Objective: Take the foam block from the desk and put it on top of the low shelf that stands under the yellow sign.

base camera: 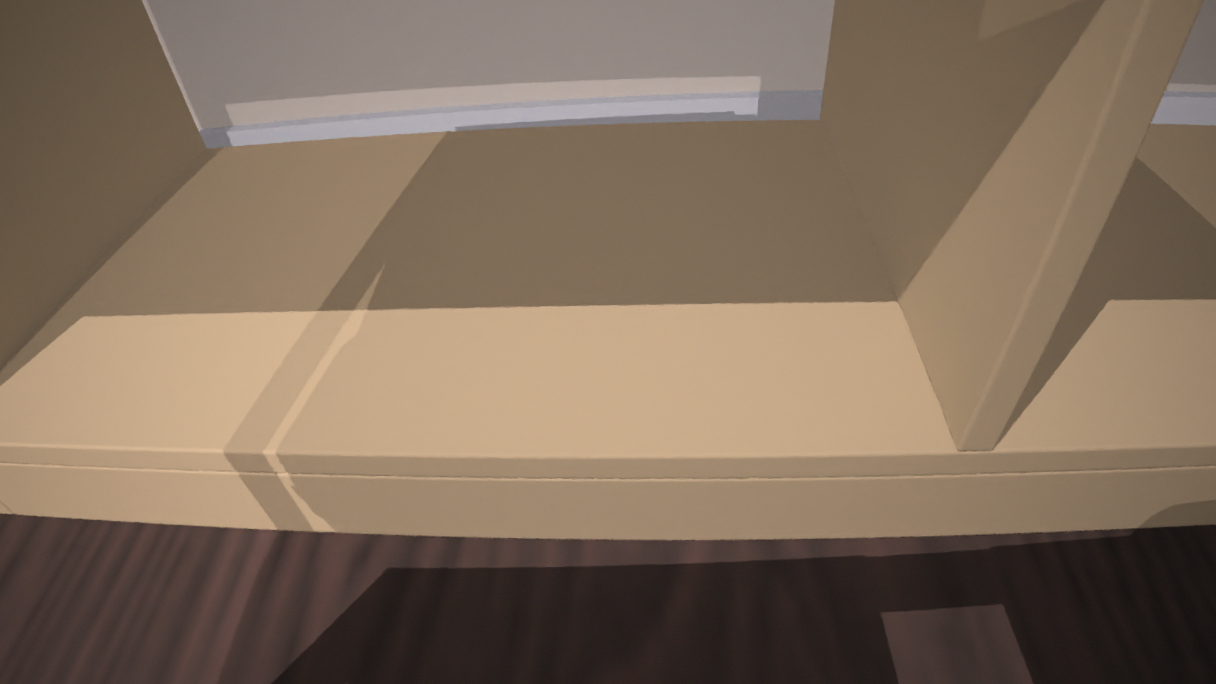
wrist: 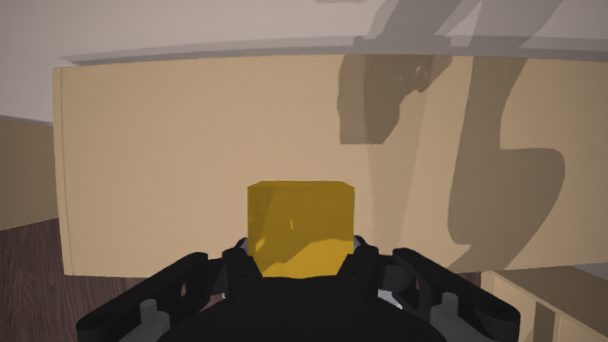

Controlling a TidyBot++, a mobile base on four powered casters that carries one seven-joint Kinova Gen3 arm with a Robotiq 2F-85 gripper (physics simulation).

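My gripper is shut on the yellow foam block, which sits between the fingertips at the lower middle of the wrist view. The block is over the light wooden top of the low shelf; a shadow of the arm and block falls on that top to the right of the block. The gap between block and top is hard to judge. In the base camera view the same shelf shows from the front, with its open compartments. The yellow sign and the desk do not show in either view.
An upright divider parts the shelf's compartments. A pale wall stands behind the shelf. Another wooden unit is at the lower right of the wrist view, and one more is at the left. Dark wood floor lies in front.
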